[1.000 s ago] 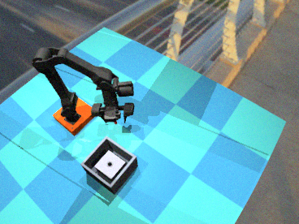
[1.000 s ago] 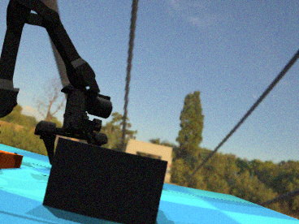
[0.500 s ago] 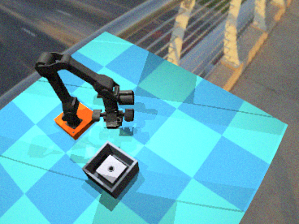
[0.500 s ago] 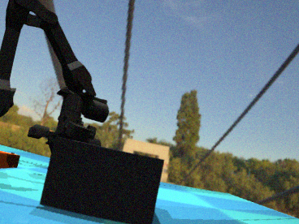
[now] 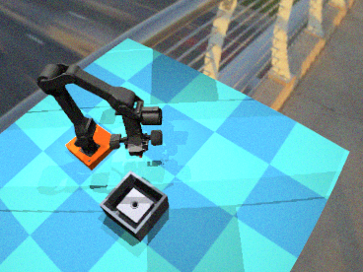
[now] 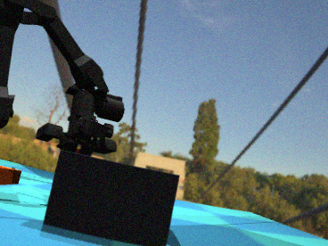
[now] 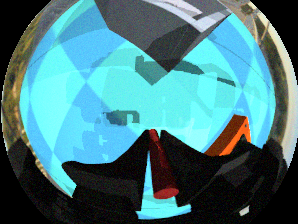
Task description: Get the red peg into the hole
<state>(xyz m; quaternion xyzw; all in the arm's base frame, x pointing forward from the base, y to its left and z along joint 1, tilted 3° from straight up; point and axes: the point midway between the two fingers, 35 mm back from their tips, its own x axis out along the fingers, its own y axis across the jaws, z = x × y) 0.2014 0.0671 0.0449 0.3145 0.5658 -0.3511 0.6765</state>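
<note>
Now: the grey plate 100 mm ahead of my gripper tip and 170 mm to the right of it. The rest, counted from my gripper tip: dark grey box 100 mm ahead, 170 mm to the right, 20 mm below; then red peg 10 mm behind, 10 mm to the left, 20 mm above.
</note>
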